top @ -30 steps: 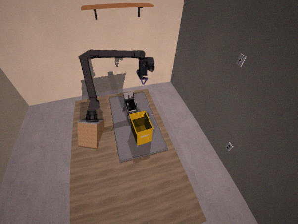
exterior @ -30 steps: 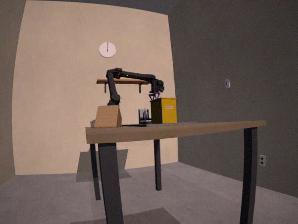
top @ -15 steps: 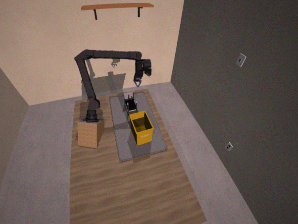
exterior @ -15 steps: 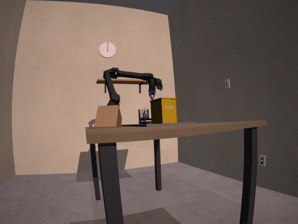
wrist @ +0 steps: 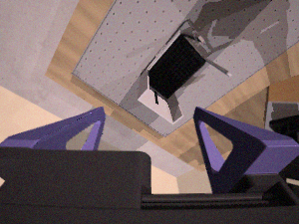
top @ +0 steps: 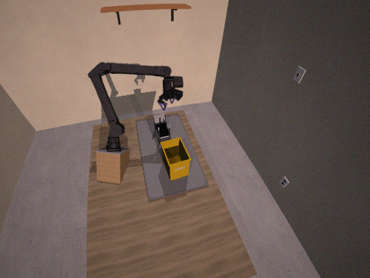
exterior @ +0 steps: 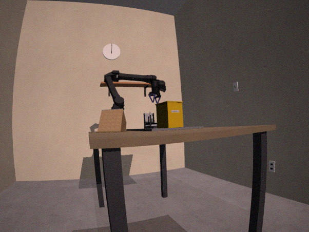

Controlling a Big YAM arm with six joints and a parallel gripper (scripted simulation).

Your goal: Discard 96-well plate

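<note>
The black 96-well plate lies 6 cm behind my hand, 3 cm to the right of it and 20 cm below it. Round my hand: yellow plastics bin W1 (6 cm behind, 35 cm to the right, 15 cm below).
</note>
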